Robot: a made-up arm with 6 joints. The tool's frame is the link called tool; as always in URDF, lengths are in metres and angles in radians. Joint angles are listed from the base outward.
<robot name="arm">
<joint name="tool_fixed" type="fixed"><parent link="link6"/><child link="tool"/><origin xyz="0 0 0" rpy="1.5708 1.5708 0"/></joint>
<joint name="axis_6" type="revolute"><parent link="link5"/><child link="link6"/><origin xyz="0 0 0.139" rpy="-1.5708 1.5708 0"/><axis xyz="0 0 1"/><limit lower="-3.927" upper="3.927"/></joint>
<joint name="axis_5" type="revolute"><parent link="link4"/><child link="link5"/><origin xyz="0 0 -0.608" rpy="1.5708 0 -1.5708"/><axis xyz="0 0 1"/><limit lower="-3.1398" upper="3.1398"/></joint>
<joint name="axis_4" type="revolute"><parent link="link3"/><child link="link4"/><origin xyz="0 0 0" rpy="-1.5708 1.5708 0"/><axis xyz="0 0 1"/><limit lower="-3.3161" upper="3.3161"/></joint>
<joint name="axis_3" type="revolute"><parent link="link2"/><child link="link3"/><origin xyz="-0.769 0 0" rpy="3.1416 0 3.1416"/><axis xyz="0 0 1"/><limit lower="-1.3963" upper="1.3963"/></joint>
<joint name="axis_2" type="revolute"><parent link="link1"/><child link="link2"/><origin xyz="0 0 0" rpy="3.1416 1.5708 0"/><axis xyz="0 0 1"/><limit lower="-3.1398" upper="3.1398"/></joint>
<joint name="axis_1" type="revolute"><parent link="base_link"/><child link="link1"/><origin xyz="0 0 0.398" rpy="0 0 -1.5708"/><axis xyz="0 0 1"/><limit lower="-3.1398" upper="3.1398"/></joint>
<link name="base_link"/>
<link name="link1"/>
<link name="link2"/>
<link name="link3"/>
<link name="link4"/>
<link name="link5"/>
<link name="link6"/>
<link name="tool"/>
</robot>
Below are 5 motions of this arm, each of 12 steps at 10 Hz.
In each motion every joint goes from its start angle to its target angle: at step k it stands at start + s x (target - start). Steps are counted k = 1, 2, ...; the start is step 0. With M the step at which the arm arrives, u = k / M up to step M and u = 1 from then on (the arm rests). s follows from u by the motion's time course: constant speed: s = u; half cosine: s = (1 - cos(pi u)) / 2; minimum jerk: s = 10 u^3 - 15 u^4 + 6 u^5.
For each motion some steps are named. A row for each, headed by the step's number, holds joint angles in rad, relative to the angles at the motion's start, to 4 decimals.
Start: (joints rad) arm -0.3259 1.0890 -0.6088 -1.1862 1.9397 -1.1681
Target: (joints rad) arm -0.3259 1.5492 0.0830 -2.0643 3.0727 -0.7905
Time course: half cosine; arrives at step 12
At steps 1, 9, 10, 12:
1: 0.0000 0.0078 0.0118 -0.0150 0.0193 0.0064
9: 0.0000 0.3928 0.5905 -0.7495 0.9671 0.3223
10: 0.0000 0.4294 0.6455 -0.8193 1.0571 0.3523
12: 0.0000 0.4602 0.6918 -0.8781 1.1330 0.3776

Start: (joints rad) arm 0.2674 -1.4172 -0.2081 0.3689 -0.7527 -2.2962
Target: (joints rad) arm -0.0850 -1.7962 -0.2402 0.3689 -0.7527 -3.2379
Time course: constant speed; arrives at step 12
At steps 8, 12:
8: -0.2349 -0.2527 -0.0214 0.0000 0.0000 -0.6278
12: -0.3524 -0.3790 -0.0321 0.0000 0.0000 -0.9417

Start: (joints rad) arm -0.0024 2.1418 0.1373 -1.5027 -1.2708 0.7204
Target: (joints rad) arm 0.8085 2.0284 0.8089 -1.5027 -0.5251 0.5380
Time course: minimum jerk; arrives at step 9
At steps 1, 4, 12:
1: 0.0094 -0.0013 0.0077 0.0000 0.0086 -0.0021
4: 0.3217 -0.0450 0.2664 0.0000 0.2958 -0.0724
12: 0.8109 -0.1134 0.6716 0.0000 0.7457 -0.1824

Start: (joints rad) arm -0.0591 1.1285 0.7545 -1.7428 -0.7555 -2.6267
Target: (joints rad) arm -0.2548 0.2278 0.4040 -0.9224 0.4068 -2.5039
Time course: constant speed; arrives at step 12
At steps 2, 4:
2: -0.0326 -0.1501 -0.0584 0.1367 0.1937 0.0205
4: -0.0652 -0.3002 -0.1168 0.2735 0.3874 0.0409

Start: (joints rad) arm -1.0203 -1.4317 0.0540 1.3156 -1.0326 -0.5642
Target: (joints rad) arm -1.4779 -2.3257 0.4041 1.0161 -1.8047 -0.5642
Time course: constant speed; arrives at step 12
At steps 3, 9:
3: -0.1144 -0.2235 0.0875 -0.0749 -0.1930 0.0000
9: -0.3432 -0.6705 0.2626 -0.2246 -0.5791 0.0000

